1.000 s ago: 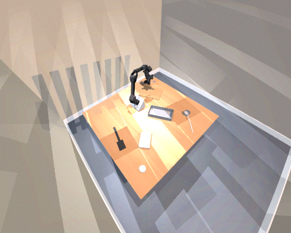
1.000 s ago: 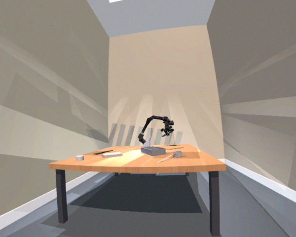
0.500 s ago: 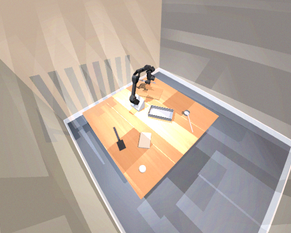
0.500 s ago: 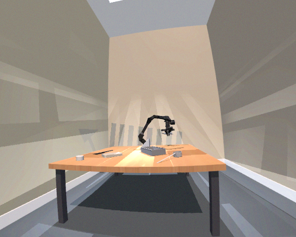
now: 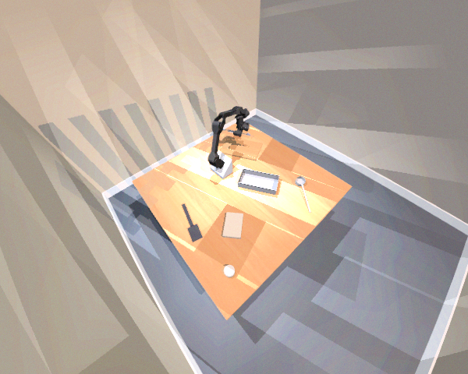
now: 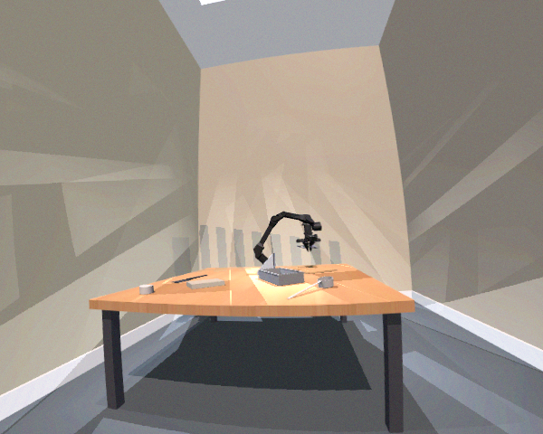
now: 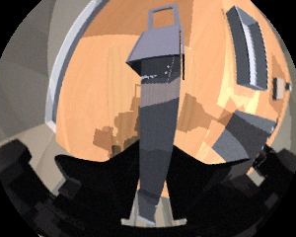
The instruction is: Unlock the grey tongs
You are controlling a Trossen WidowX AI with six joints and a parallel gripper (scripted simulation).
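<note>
Now: the wooden board 130 mm below my gripper tip and 10 mm ahead of it. From my gripper tip the other things lie so: white block 590 mm to the right, 560 mm ahead, 130 mm below; black spatula 800 mm to the right, 340 mm ahead, 140 mm below; grey roasting tin 420 mm ahead, 190 mm to the right, 110 mm below.
</note>
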